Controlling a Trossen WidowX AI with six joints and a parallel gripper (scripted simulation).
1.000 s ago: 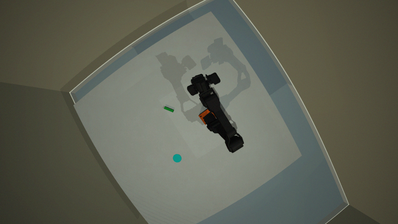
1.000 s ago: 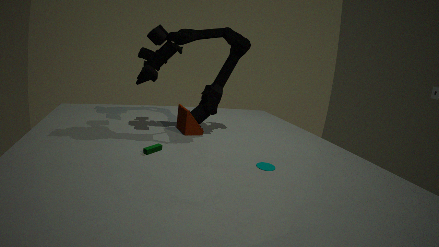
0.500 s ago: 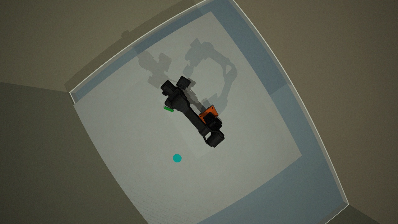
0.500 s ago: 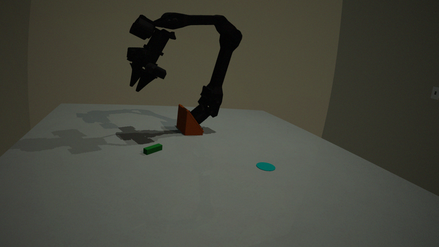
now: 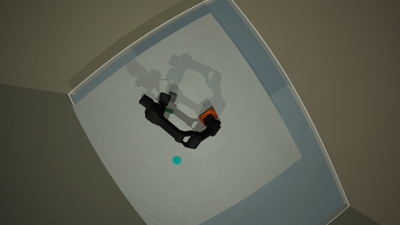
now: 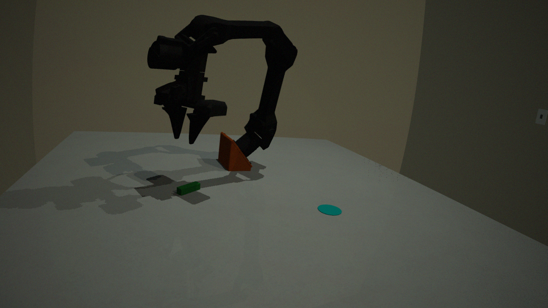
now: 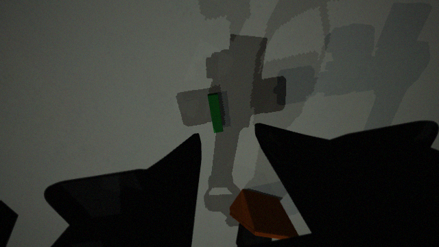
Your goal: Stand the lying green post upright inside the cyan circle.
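My gripper tip is now 12 cm above the green post and 2 cm to the right of it. Round my gripper tip: cyan circle (31 cm to the left, 17 cm ahead, 12 cm below).
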